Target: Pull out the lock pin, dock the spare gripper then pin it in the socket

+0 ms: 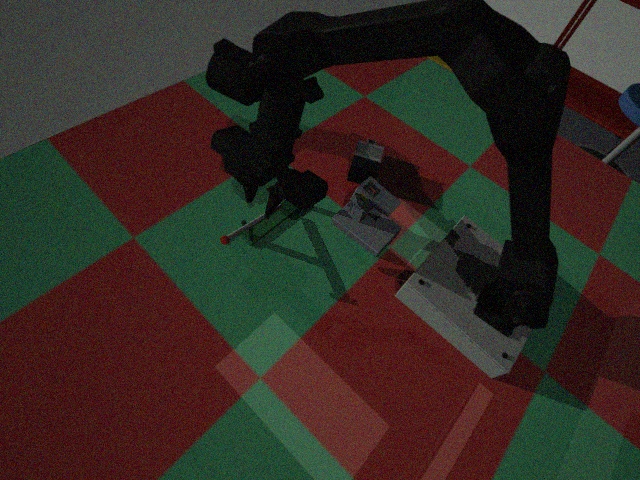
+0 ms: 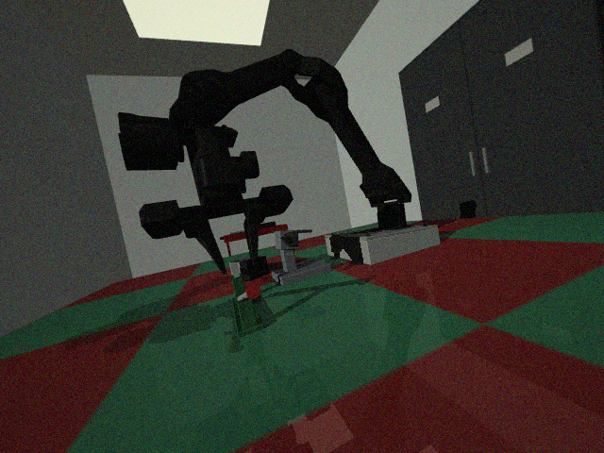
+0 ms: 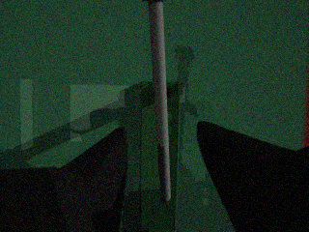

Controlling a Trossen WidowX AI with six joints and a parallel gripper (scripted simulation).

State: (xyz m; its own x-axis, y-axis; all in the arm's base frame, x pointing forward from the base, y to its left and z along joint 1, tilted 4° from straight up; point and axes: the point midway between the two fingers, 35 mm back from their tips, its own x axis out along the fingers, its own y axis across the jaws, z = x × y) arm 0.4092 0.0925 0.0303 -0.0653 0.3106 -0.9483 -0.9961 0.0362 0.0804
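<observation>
Right now my gripper tip is 4 cm to the left of the narrow green rack and 5 cm above it. The rest, counted from my gripper tip: socket: 14 cm behind, 14 cm to the right, 2 cm below; then spare gripper: 6 cm behind, 28 cm to the right, 5 cm below.
</observation>
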